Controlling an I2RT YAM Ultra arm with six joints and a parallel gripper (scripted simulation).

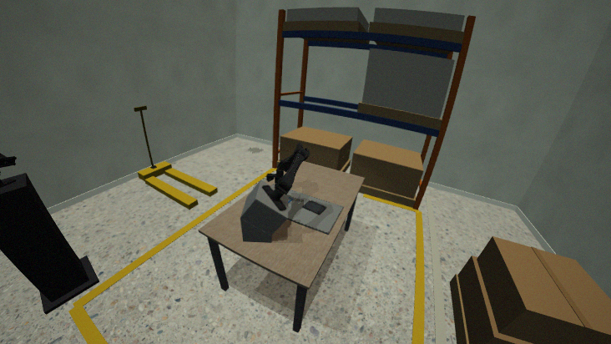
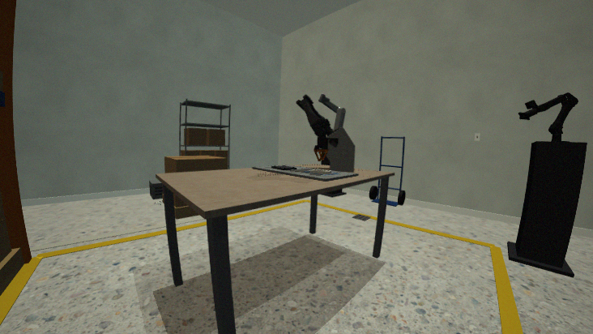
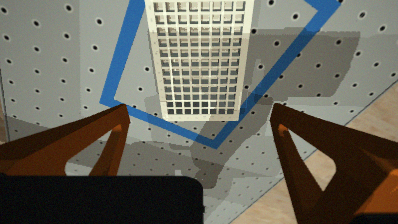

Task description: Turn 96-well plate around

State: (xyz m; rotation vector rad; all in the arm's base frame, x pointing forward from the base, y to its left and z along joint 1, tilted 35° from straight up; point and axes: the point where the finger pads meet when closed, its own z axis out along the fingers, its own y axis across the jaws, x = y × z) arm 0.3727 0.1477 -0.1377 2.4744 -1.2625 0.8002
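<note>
The cream 96-well plate is 80 mm below my hand. Also, from my hand: dark plate nest N1: 80 mm ahead, 300 mm to the right, 80 mm below; A1 label: 130 mm ahead, 230 mm to the right, 80 mm below.
</note>
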